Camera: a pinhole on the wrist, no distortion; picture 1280 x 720 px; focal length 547.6 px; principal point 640.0 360.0 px. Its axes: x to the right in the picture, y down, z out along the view. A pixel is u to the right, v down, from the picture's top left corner.
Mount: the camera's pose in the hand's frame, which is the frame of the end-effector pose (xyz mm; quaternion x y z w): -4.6 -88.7 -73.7 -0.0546 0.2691 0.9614 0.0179
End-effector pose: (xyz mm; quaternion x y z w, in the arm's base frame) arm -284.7 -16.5 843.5 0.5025 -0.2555 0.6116 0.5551
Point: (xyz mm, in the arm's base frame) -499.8 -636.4 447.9
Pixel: 1197 310
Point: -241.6 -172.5 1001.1
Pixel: 425 418
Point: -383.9 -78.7 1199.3
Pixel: 98 104
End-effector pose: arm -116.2 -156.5 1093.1 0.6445 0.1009 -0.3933 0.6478
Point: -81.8 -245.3 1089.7
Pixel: 396 254
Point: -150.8 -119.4 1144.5
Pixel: 933 109
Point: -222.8 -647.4 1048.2
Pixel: 403 618
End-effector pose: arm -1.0 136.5 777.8 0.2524 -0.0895 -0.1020 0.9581
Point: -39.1 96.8 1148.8
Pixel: 561 375
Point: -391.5 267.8 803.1
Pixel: outside the picture
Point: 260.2 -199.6 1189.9
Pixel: 80 618
